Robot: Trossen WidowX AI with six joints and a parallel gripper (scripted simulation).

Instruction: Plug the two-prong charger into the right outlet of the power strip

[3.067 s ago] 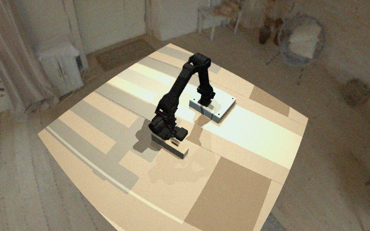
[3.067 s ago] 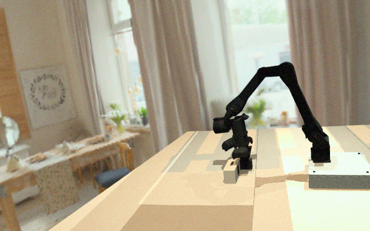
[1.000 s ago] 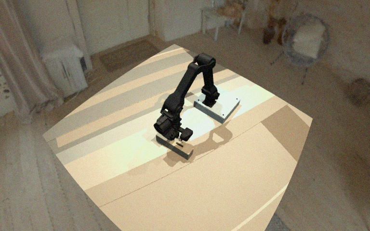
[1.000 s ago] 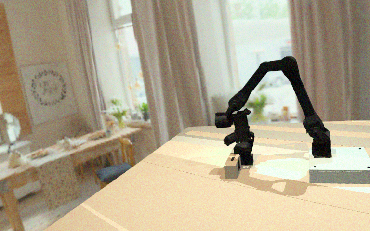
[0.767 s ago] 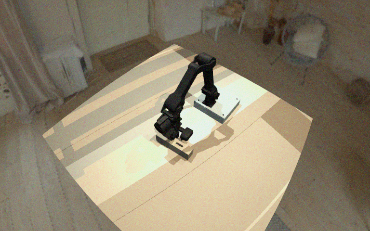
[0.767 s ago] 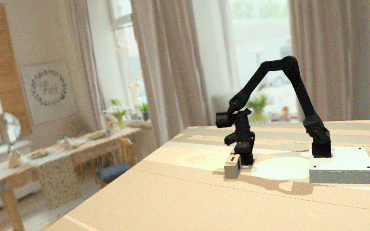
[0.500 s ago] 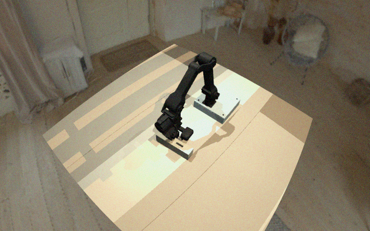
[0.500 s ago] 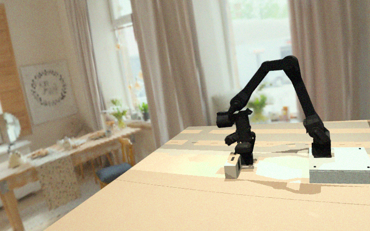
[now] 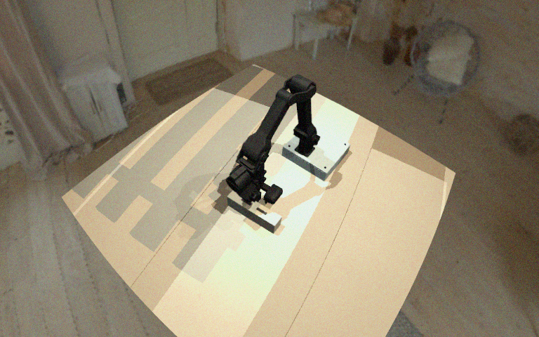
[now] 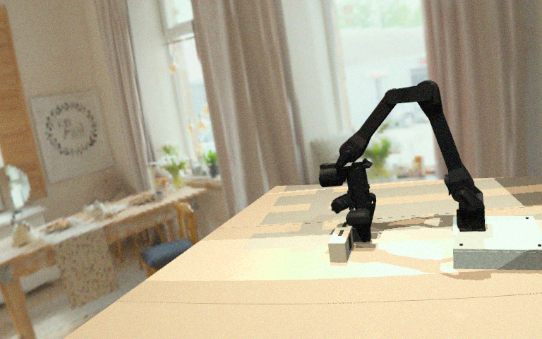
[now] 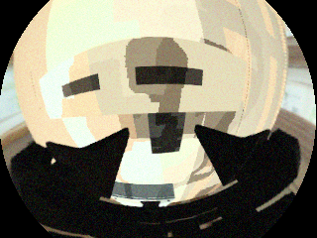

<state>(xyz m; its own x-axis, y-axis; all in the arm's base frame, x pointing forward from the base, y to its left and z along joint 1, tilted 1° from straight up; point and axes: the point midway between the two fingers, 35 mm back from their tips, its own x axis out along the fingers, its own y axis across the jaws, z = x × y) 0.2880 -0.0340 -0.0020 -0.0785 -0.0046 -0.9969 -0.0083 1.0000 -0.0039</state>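
The black two-prong charger is 30 mm ahead of my gripper tip and 10 mm above it.
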